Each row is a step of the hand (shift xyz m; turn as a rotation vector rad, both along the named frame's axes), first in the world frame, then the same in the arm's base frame.
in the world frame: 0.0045 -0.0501 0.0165 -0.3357 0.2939 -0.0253
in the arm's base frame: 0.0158 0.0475 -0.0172 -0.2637 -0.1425 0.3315
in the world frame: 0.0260 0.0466 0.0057 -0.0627 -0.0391 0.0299
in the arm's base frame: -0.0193 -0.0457 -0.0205 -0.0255 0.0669 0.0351
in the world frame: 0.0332 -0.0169 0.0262 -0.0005 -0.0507 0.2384
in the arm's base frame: 0.0016 0.0138 -0.0434 -0.1540 0.1428 -0.1237
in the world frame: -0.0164 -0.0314 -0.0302 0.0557 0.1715 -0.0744
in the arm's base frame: 0.0334 0.0193 0.0260 -0.0139 -0.1945 0.0067
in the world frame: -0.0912 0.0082 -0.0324 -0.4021 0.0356 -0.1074
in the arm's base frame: -0.0141 0.0108 0.0955 -0.0889 0.0629 0.4033
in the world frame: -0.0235 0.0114 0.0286 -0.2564 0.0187 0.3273
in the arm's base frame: -0.0366 0.0105 0.0071 -0.3547 0.2095 0.0592
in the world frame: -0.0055 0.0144 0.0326 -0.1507 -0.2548 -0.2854
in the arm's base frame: -0.0345 0.0035 -0.0101 0.2952 0.1461 0.2461
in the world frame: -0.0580 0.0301 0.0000 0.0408 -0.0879 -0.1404
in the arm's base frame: -0.0379 -0.0054 0.0530 0.1686 0.0010 0.0260
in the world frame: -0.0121 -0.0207 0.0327 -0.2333 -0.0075 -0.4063
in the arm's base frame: -0.0183 0.0353 -0.0080 0.2242 -0.0842 0.4027
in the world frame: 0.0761 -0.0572 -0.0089 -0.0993 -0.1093 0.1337
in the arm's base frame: 0.0659 0.0183 -0.0669 -0.0806 0.1820 0.0076
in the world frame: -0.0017 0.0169 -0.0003 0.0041 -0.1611 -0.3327
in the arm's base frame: -0.0094 -0.0137 0.0033 0.3395 -0.0056 0.1461
